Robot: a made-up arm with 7 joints.
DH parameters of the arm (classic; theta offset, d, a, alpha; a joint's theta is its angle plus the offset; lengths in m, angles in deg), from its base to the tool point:
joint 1: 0 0.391 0 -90
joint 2: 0 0 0 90
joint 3: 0 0.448 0.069 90
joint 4: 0 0 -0.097 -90
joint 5: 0 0.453 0 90
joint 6: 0 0 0.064 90
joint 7: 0 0 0 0
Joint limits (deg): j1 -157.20..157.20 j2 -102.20..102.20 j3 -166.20..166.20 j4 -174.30..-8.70 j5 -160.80..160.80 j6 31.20..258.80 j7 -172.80..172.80
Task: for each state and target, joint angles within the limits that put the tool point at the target. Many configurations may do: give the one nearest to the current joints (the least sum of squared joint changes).
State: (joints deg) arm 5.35 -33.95 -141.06 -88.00 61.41 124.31 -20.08
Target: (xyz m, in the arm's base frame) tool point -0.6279 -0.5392 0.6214
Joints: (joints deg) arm 16.06 -41.00 -137.25 -77.68 60.26 122.69 -20.08
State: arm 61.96 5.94 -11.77 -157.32 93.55 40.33 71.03
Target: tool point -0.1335 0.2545 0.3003
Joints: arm 90.56 19.42 16.28 -164.45 93.08 38.99 71.03
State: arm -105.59 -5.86 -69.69 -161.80 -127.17 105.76 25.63
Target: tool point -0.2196 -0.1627 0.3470
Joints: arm -91.63 4.36 -54.51 -166.24 -126.49 107.04 25.63
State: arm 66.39 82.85 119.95 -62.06 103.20 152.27 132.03
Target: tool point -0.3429 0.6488 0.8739
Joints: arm 83.36 67.42 123.75 -63.09 102.73 148.58 132.03
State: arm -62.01 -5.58 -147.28 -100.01 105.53 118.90 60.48
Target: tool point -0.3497 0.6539 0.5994
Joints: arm -75.43 -25.89 -159.80 -93.92 104.72 118.29 60.48
